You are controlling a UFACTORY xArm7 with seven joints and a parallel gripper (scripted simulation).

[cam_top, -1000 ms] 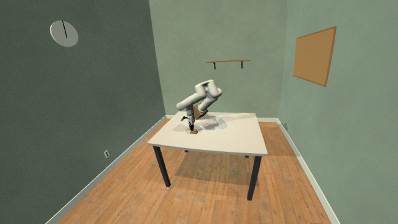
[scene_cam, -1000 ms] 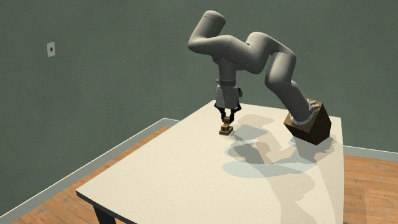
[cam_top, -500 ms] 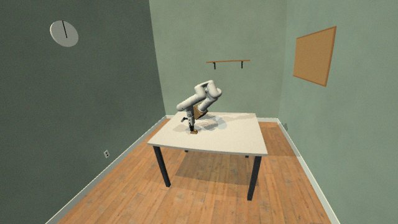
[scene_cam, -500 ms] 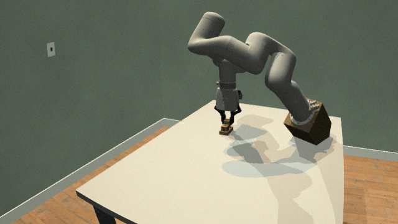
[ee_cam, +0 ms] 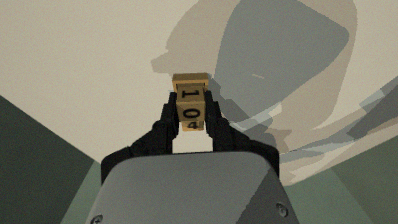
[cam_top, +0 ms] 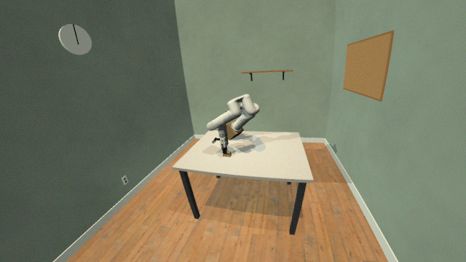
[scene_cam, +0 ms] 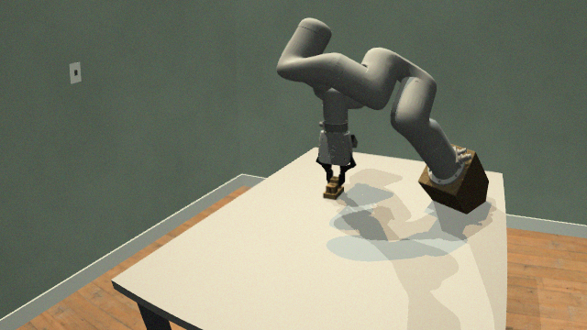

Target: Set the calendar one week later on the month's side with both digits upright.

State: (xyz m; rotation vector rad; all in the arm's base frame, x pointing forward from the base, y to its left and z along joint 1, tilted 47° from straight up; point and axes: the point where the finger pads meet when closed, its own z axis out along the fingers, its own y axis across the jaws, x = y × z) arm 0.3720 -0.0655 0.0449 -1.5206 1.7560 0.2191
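My gripper is now 20 mm to the right of the wooden calendar tray and 40 mm above it. From my hand the other things lie so: digit cube 10 mm below.
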